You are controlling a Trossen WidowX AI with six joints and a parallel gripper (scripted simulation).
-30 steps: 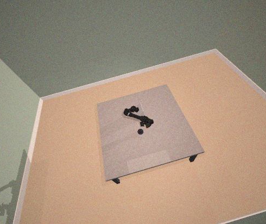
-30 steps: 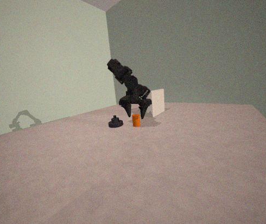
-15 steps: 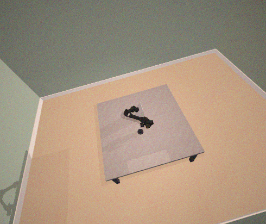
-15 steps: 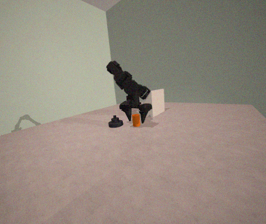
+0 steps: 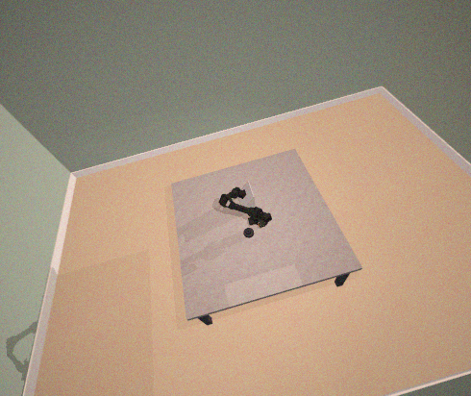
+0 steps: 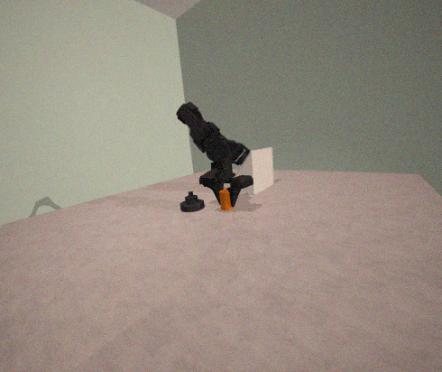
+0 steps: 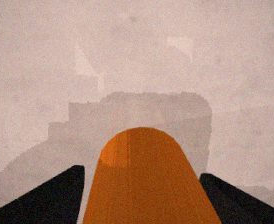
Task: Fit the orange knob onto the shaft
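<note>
My gripper tip is now 120 mm to the left of the dark round pedestal, 50 mm short of it and 20 mm below it. Also, from my gripper tip: orange knob 20 mm above.
</note>
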